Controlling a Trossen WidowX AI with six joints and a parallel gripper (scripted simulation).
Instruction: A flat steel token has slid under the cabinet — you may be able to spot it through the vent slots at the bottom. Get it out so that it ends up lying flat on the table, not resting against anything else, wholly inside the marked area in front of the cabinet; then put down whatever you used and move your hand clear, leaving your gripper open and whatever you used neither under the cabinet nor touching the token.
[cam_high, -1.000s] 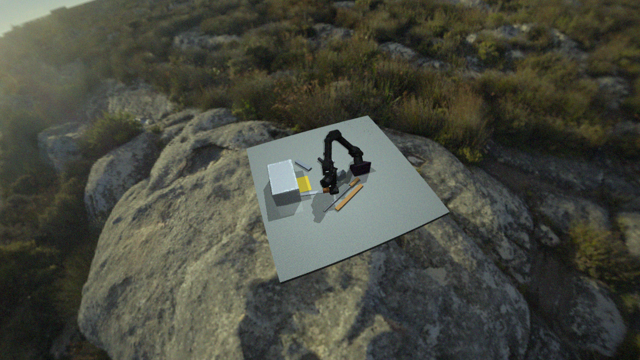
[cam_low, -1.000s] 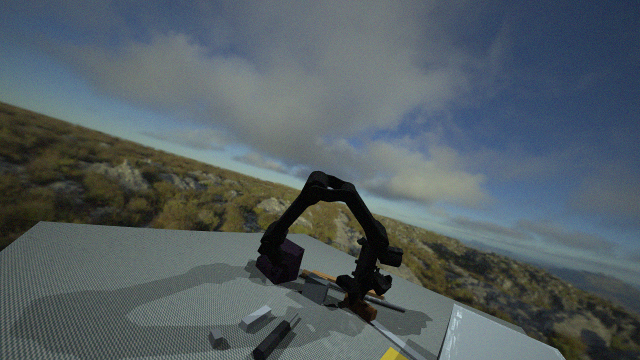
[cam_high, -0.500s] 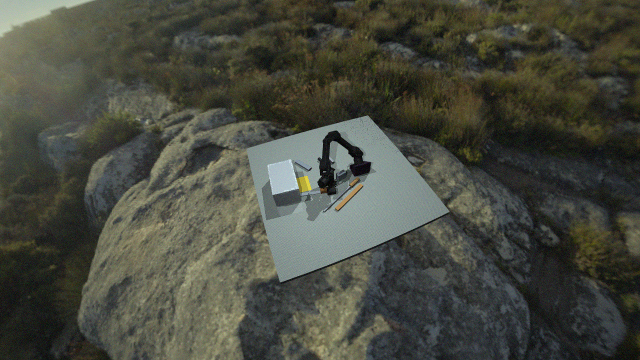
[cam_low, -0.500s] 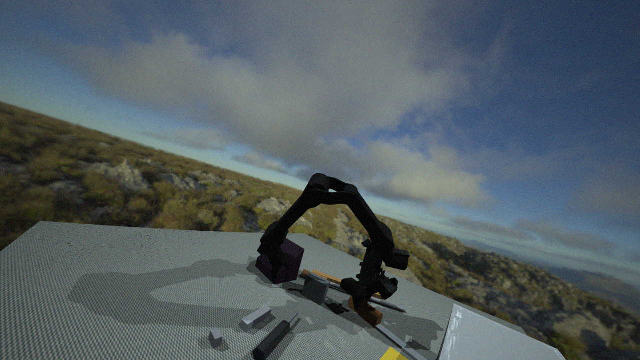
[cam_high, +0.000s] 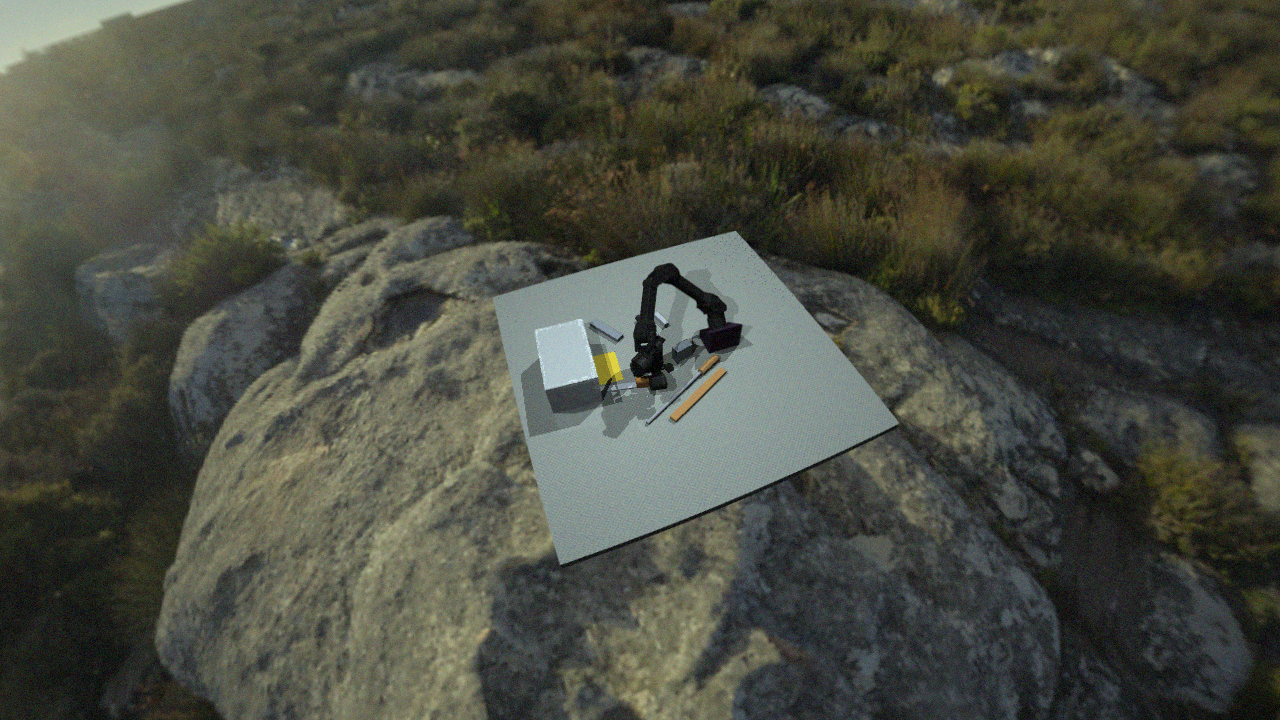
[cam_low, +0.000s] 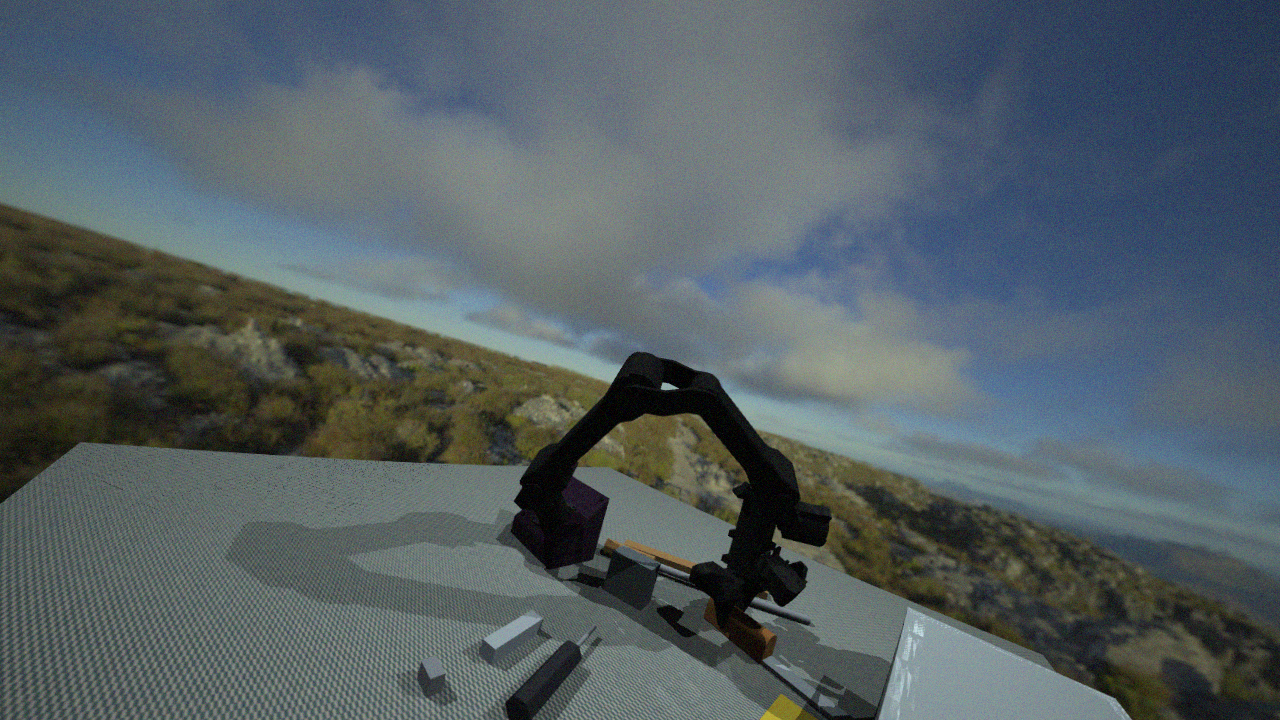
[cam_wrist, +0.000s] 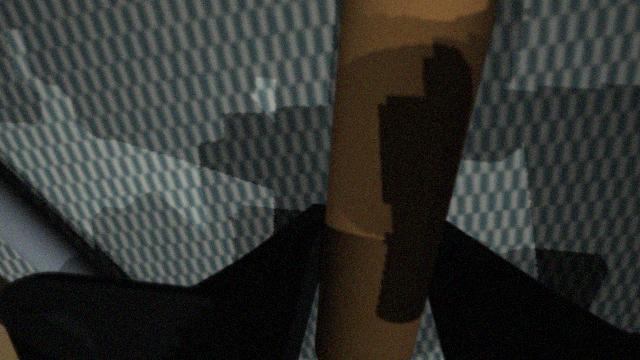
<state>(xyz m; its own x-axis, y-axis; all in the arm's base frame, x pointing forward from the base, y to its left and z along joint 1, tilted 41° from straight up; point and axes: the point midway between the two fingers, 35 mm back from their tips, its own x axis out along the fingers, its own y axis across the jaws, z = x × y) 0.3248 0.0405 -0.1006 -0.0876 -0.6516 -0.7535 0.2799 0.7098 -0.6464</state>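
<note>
The grey block lies 15 cm behind my gripper tip, 7 cm to the right of it and 2 cm above it. From my gripper tip the other things lie so: grey bar: 16 cm behind, 29 cm to the right; small grey cube: 15 cm behind, 39 cm to the right; wooden stick: 12 cm behind, 12 cm to the left.
</note>
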